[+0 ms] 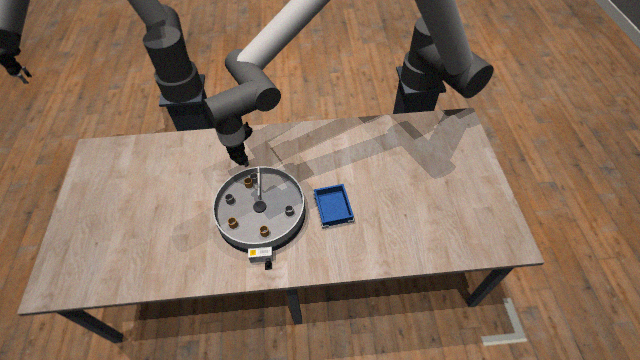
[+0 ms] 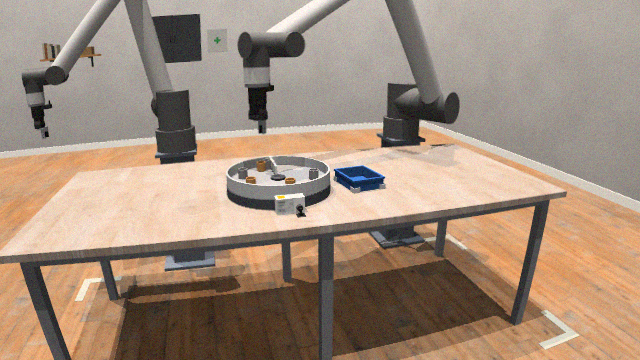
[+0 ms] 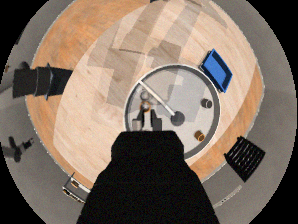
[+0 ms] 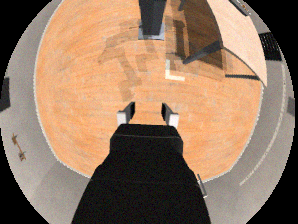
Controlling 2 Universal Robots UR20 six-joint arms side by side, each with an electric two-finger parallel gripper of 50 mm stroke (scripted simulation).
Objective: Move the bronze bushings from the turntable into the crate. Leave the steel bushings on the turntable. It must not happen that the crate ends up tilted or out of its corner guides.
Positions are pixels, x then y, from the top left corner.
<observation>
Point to a turntable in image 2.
301,173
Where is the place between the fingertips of the right gripper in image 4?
148,107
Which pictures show the blue crate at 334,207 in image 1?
Image 1, image 2 and image 3 only.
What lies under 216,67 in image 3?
A blue crate.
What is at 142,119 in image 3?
The left gripper.
</observation>
